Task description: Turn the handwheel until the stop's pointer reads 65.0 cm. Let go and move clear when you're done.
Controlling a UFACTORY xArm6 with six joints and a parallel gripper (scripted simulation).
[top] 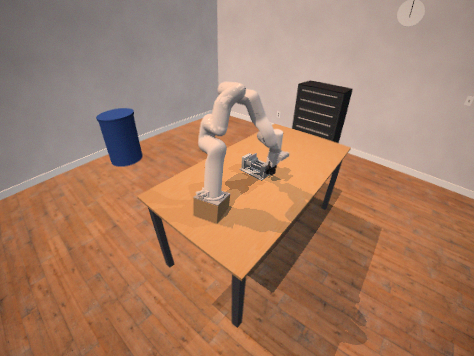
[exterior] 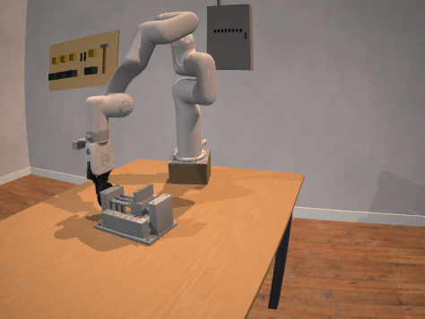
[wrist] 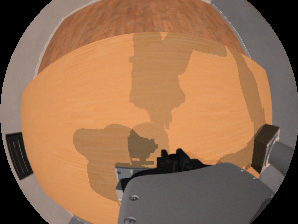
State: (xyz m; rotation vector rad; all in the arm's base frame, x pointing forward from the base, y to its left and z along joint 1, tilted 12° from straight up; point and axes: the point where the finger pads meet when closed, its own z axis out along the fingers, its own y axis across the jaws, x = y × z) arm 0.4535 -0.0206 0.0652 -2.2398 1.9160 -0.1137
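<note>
The grey stop fixture is 19 cm to the left of my hand, 1 cm ahead of it and 1 cm above it. The rest, counted from my hand: black handwheel: 2 cm to the left.
</note>
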